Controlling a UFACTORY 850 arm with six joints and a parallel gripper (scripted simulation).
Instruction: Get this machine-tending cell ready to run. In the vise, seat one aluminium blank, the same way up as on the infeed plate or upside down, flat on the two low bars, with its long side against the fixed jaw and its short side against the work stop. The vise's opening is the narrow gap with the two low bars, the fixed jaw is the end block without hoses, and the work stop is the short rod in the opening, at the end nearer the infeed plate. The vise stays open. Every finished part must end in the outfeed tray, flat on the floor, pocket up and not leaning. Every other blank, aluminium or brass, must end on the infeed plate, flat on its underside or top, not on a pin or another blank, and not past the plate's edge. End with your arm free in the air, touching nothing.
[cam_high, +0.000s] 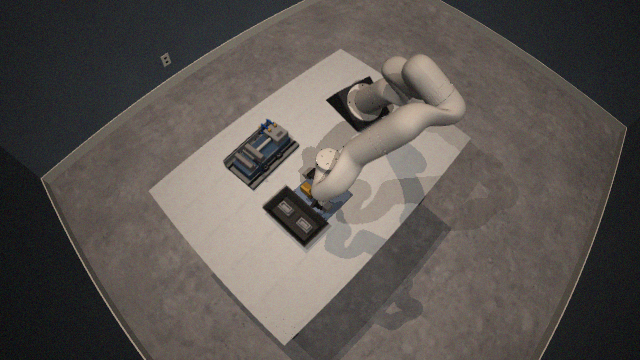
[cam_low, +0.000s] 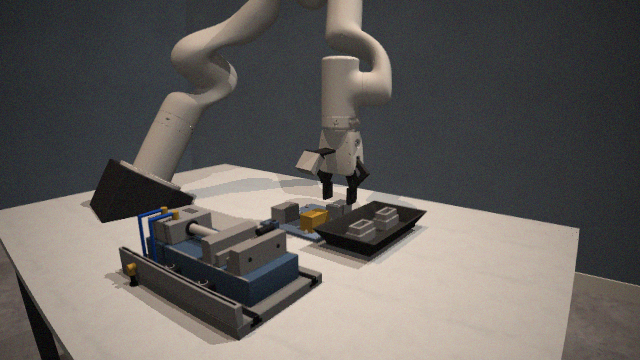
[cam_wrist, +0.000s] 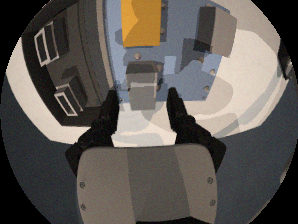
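Right now the brass blank is 10 mm behind my hand, 90 mm to the right of it and 40 mm below it. Round my hand: grey rail: 50 mm behind, 460 mm to the right, 30 mm below; vise: 40 mm behind, 360 mm to the right, 30 mm below.
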